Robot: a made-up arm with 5 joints. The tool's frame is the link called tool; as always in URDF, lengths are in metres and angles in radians. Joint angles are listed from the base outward.
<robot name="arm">
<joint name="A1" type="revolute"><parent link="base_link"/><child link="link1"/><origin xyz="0 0 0.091" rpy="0 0 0"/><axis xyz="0 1 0"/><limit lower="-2.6" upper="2.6"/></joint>
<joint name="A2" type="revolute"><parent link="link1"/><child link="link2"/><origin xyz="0.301 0.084 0.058" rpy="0 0 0"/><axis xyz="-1 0 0"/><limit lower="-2.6" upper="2.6"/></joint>
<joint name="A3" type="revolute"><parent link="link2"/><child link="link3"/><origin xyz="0.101 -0.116 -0.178" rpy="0 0 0"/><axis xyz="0 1 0"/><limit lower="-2.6" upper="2.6"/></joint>
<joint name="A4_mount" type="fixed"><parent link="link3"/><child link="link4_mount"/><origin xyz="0.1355 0.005 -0.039" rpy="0 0 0"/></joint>
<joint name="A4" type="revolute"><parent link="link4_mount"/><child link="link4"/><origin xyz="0.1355 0.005 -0.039" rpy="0 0 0"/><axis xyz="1 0 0"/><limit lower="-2.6" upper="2.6"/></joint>
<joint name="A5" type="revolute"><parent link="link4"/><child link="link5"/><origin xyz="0.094 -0.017 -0.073" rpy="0 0 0"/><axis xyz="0 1 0"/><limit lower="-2.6" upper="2.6"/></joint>
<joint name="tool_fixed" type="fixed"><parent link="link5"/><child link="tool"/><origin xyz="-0.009 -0.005 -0.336" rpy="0 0 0"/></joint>
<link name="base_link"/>
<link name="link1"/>
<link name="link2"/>
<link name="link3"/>
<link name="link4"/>
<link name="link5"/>
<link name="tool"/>
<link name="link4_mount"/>
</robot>
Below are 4 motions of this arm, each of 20 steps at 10 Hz.
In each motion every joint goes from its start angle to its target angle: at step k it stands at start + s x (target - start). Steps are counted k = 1, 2, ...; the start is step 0. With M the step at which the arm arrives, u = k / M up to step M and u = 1 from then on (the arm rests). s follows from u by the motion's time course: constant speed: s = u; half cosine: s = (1 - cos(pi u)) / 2; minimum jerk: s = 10 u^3 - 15 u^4 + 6 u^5.
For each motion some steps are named. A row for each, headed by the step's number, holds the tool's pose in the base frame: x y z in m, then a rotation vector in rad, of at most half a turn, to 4 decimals.
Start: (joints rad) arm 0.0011 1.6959 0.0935 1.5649 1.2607
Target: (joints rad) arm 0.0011 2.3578 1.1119 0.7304 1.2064
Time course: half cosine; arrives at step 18
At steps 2, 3, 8, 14, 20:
2: 0.4311 -0.2094 0.1300 -0.0739 1.2479 -0.2178
3: 0.4264 -0.2158 0.1385 -0.0978 1.2407 -0.2846
8: 0.3629 -0.2468 0.2336 -0.3095 1.1374 -0.9058
14: 0.2459 -0.1799 0.3577 -0.4973 0.9085 -1.7241
20: 0.2173 -0.1443 0.3769 -0.5131 0.8392 -1.9207

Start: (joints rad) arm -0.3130 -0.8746 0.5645 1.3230 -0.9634
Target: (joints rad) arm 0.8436 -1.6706 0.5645 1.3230 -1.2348
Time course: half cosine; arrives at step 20
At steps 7, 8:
7: 0.8644 0.7323 -0.0407 1.9008 0.1784 -1.1808
8: 0.8568 0.7404 -0.0806 1.8895 0.2479 -1.2884

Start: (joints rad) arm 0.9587 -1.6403 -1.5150 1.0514 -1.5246
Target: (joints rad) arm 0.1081 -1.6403 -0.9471 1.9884 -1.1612
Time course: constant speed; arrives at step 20
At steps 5, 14, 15, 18, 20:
5: 0.5169 -0.3941 -0.3388 -0.7447 1.7862 2.1287
14: 0.7564 -0.3237 -0.0829 -1.5589 1.1568 1.5914
15: 0.7715 -0.3161 -0.0472 -1.6234 1.0828 1.5175
18: 0.8024 -0.2945 0.0626 -1.7856 0.8577 1.2869
20: 0.8115 -0.2812 0.1360 -1.8681 0.7058 1.1286

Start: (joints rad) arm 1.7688 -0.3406 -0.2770 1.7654 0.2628
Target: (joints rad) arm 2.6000 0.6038 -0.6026 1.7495 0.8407
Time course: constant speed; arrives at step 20
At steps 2, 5, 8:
2: -0.1755 0.3862 -0.5331 1.7515 1.0814 -1.3018
5: -0.2811 0.3649 -0.4644 1.7070 1.3081 -1.2187
8: -0.3705 0.3353 -0.3827 1.6762 1.5462 -1.1317

